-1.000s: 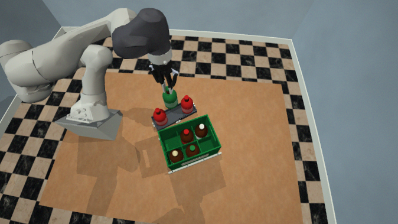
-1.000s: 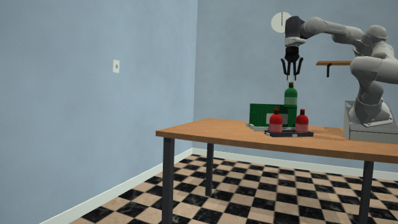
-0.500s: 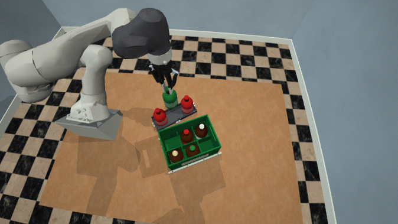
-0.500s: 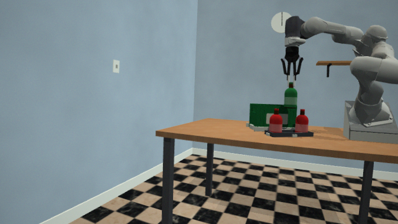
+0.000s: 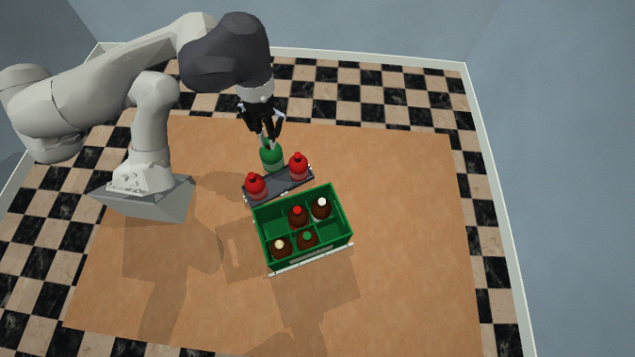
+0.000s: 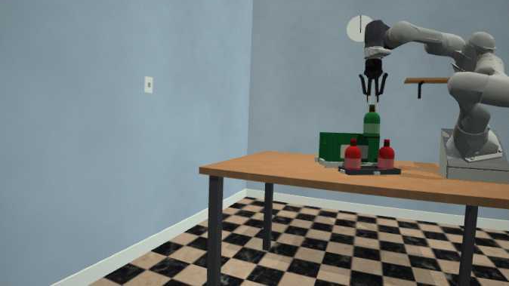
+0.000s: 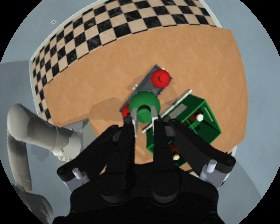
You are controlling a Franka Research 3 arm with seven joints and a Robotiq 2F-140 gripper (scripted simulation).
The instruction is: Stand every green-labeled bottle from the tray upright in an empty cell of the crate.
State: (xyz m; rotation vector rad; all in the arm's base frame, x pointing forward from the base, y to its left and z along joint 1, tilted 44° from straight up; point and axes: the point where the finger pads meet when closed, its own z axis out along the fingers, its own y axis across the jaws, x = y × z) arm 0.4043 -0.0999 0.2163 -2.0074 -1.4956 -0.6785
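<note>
My hand is 9 cm above the green-labeled bottle. The rest, counted from my hand: green crate 10 cm ahead, 20 cm to the right, 25 cm below; then dark tray 32 cm below.
</note>
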